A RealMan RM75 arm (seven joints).
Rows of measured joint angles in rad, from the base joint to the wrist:
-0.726 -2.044 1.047 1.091 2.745 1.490 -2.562
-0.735 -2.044 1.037 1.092 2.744 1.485 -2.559
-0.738 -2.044 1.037 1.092 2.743 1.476 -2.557
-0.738 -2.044 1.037 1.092 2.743 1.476 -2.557
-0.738 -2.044 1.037 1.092 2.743 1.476 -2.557
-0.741 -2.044 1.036 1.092 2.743 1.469 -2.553
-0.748 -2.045 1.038 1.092 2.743 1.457 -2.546
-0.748 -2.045 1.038 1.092 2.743 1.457 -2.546
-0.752 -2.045 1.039 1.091 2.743 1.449 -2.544
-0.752 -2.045 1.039 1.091 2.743 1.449 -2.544
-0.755 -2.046 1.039 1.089 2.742 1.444 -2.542
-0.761 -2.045 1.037 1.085 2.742 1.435 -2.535
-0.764 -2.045 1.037 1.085 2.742 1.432 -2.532
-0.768 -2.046 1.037 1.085 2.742 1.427 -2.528
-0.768 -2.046 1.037 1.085 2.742 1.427 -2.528
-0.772 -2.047 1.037 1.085 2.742 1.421 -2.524
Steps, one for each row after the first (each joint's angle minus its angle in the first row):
-0.009 0.000 -0.010 0.001 -0.001 -0.005 0.003
-0.012 0.000 -0.010 0.001 -0.002 -0.014 0.005
-0.012 0.000 -0.010 0.001 -0.002 -0.014 0.005
-0.012 0.000 -0.010 0.001 -0.002 -0.014 0.005
-0.015 0.000 -0.011 0.001 -0.002 -0.021 0.009
-0.022 -0.001 -0.009 0.001 -0.002 -0.033 0.016
-0.022 -0.001 -0.009 0.001 -0.002 -0.033 0.016
-0.026 -0.001 -0.008 0.000 -0.002 -0.041 0.018
-0.026 -0.001 -0.008 0.000 -0.002 -0.041 0.018
-0.029 -0.002 -0.008 -0.002 -0.003 -0.046 0.020
-0.035 -0.001 -0.010 -0.006 -0.003 -0.055 0.027
-0.038 -0.001 -0.010 -0.006 -0.003 -0.058 0.030
-0.042 -0.002 -0.010 -0.006 -0.003 -0.063 0.034
-0.042 -0.002 -0.010 -0.006 -0.003 -0.063 0.034
-0.046 -0.003 -0.010 -0.006 -0.003 -0.069 0.038

